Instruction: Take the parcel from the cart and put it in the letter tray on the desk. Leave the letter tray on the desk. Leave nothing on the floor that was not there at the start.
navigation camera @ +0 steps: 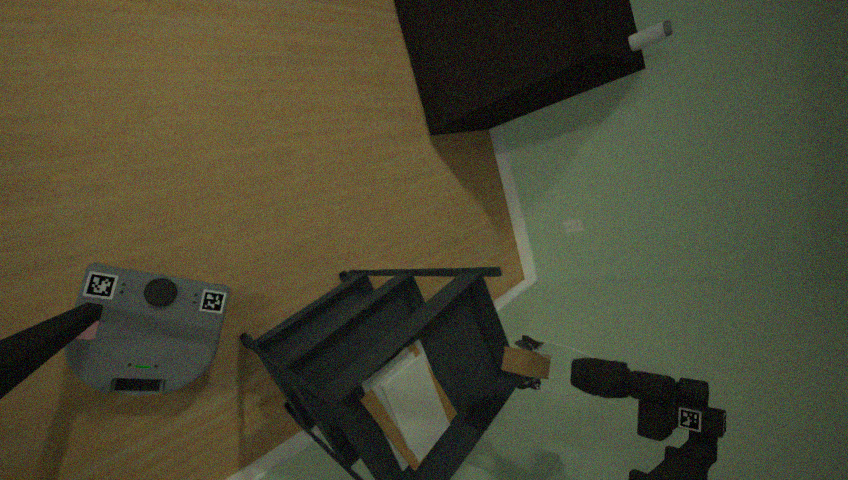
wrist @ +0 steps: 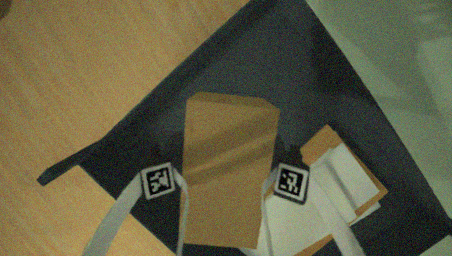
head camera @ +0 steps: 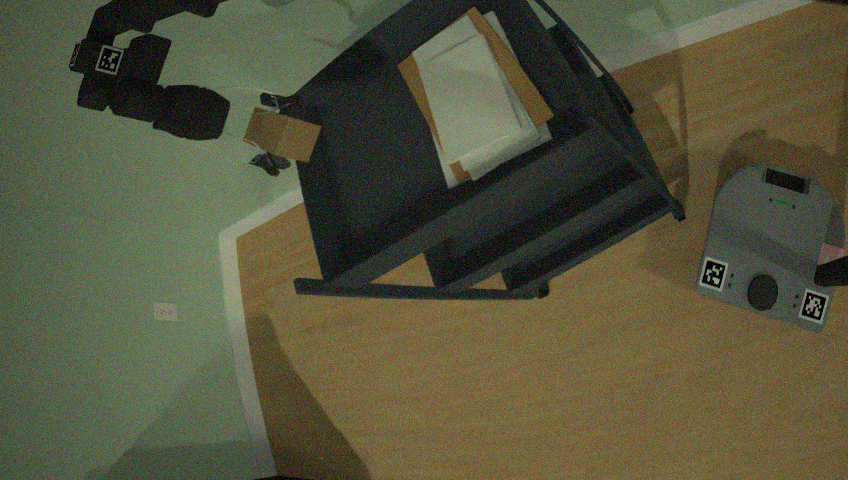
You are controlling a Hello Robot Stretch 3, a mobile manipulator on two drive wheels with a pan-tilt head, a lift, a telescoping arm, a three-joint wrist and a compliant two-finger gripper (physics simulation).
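Frame: origin at the robot's base, x ahead, y left, z up, level; millimetres.
Where they show: gripper, fingertip midpoint: [navigation camera: 515, 360] [head camera: 295, 137]; robot's base, link origin: [navigation camera: 160, 290] [head camera: 761, 290].
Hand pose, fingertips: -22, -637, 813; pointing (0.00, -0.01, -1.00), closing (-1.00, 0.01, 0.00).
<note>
Things, the pixels of their centre, and the offset from my fingertips, as dx, dy, dz. "pt": a spot on its surface instead.
- plain brown box, body centre: [head camera: 280, 133] [navigation camera: 526, 362] +0, +0, +29
- dark grey cart, surface spot: [head camera: 368, 148] pt -12, -4, -150
- white cylinder, body centre: [navigation camera: 650, 35] +1232, -557, +172
The parcel, a plain brown box [head camera: 282, 135] [navigation camera: 526, 362] [wrist: 225, 150], is between the two fingers of my gripper [head camera: 273, 132] [navigation camera: 527, 363] [wrist: 224, 149], which is shut on it. In the head view the parcel overlaps the left edge of the dark grey cart [head camera: 368, 148] [navigation camera: 461, 327] [wrist: 280, 55]; in the wrist view the cart's top lies behind and below it. The fingers press on the parcel's two long sides. The letter tray does not show in these views.
White papers and brown envelopes [head camera: 470, 89] [navigation camera: 407, 386] [wrist: 295, 225] lie on the cart's top. My grey base [head camera: 767, 237] [navigation camera: 148, 327] stands beside the cart. A dark block of furniture [navigation camera: 511, 47] stands near the green wall [head camera: 89, 237] [navigation camera: 714, 208], with a white cylinder [navigation camera: 648, 35] at its edge.
</note>
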